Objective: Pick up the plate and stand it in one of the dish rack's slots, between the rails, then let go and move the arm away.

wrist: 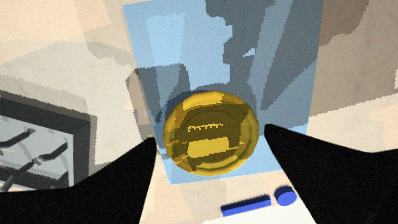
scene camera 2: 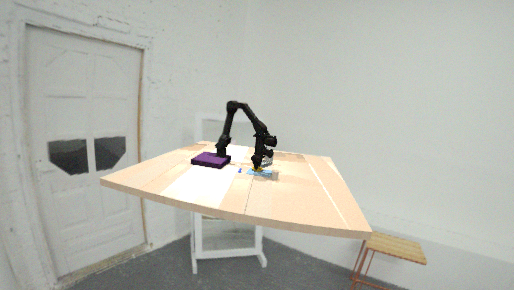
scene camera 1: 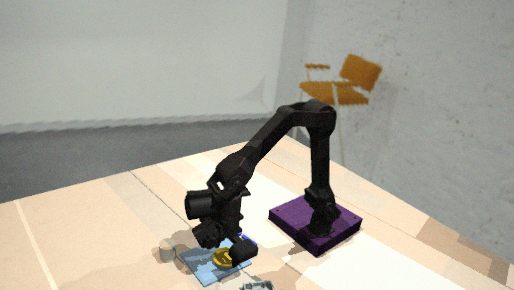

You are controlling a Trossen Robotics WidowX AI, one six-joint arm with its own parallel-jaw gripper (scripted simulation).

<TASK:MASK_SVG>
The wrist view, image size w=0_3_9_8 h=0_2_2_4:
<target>gripper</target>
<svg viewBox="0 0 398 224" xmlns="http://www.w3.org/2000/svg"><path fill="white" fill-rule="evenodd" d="M155 138L147 138L111 162L111 164L106 165L98 172L91 174L72 187L0 192L0 224L140 224L139 221L156 164L157 146ZM265 124L264 138L316 224L398 224L398 148L373 153L364 152L332 142L329 143L273 124Z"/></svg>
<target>yellow plate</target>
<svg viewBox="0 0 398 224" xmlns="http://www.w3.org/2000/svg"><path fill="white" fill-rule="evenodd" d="M234 94L217 90L194 93L176 104L165 120L162 135L166 154L176 166L192 174L203 176L221 175L238 168L252 155L259 140L258 121L252 107Z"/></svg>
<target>blue spoon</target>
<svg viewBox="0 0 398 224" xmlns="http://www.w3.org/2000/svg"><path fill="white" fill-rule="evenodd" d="M271 198L268 194L220 208L223 217L268 207L271 205ZM291 186L285 185L276 189L273 196L279 205L288 206L296 201L298 196Z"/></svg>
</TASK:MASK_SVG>
